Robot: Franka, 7 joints.
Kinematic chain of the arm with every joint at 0, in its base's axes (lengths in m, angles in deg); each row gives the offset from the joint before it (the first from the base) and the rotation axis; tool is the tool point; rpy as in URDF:
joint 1: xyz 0 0 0.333 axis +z
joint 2: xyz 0 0 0 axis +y
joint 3: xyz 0 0 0.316 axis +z
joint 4: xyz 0.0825 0 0 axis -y
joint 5: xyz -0.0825 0 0.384 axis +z
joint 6: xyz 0 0 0 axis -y
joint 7: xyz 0.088 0 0 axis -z
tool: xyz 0 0 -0.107 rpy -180 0 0
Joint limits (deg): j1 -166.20..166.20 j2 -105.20..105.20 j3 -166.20..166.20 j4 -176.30..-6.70 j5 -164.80..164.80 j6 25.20..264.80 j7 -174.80..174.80
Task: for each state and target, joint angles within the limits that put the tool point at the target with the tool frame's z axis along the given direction. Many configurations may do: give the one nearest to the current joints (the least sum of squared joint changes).
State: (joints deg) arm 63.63 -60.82 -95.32 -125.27 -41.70 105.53 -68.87
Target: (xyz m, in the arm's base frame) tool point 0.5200 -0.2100 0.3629 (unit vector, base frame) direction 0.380 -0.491 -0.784
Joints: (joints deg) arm 77.60 -44.96 -90.47 -125.29 -93.85 123.55 -68.87
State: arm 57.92 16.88 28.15 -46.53 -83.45 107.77 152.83
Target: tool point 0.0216 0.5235 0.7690 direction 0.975 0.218 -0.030
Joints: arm 62.37 -8.76 31.91 -93.33 -83.04 98.14 152.83
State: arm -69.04 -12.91 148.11 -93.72 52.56 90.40 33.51
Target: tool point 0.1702 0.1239 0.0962 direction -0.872 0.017 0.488
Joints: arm -109.28 -55.75 145.43 -137.70 29.31 48.54 33.51
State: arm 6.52 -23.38 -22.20 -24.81 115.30 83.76 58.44
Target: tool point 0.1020 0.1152 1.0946 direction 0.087 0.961 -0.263
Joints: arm 11.16 1.61 -24.07 -8.40 95.04 74.31 58.44
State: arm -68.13 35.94 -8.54 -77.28 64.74 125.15 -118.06
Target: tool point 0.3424 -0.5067 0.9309 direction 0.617 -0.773 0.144
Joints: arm -42.96 29.12 -26.05 -33.01 34.07 157.51 -118.06
